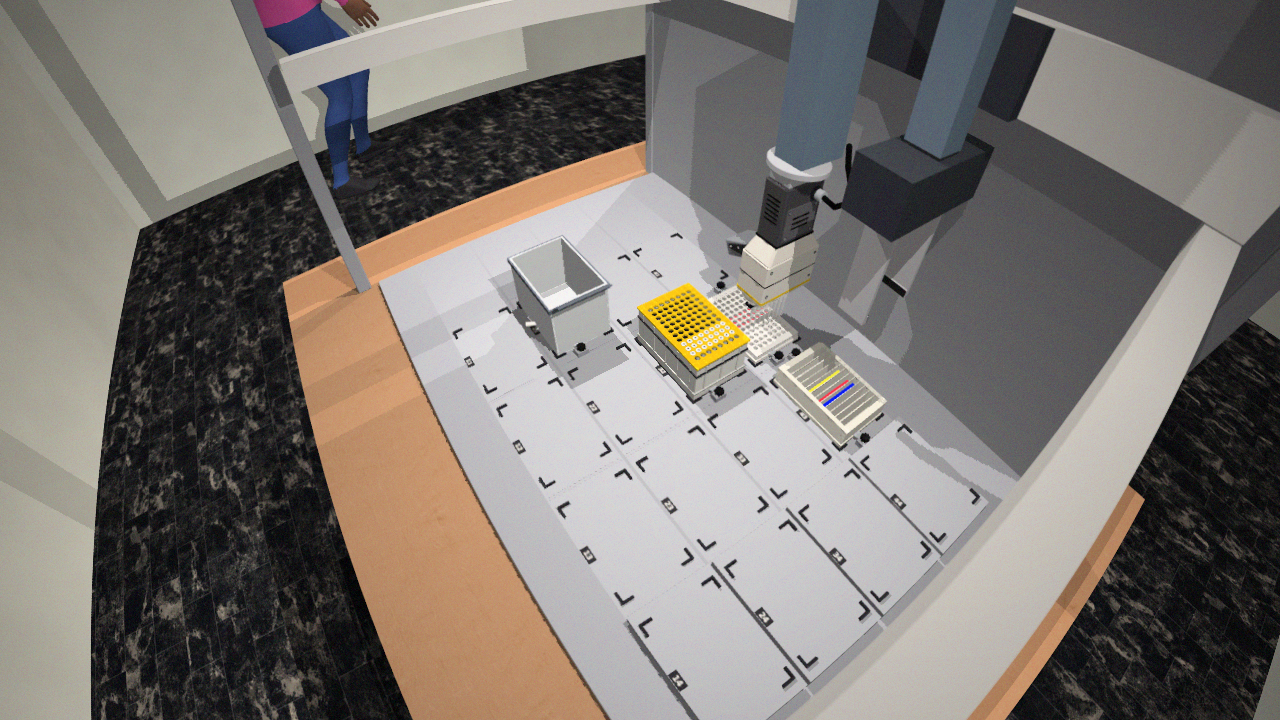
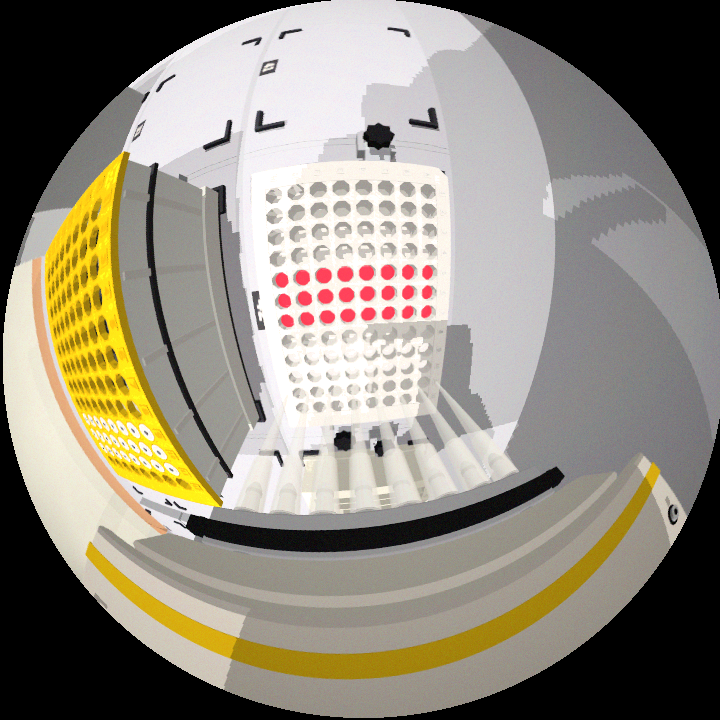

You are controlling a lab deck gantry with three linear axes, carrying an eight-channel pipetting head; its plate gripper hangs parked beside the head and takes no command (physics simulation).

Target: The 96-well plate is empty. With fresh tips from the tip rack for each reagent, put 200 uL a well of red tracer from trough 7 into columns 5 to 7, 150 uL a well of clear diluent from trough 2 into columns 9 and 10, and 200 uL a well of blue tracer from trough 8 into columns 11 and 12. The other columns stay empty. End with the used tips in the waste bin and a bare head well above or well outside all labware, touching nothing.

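Spot on a wall (image 2: 621, 370): the same spot as (image 1: 828, 265).
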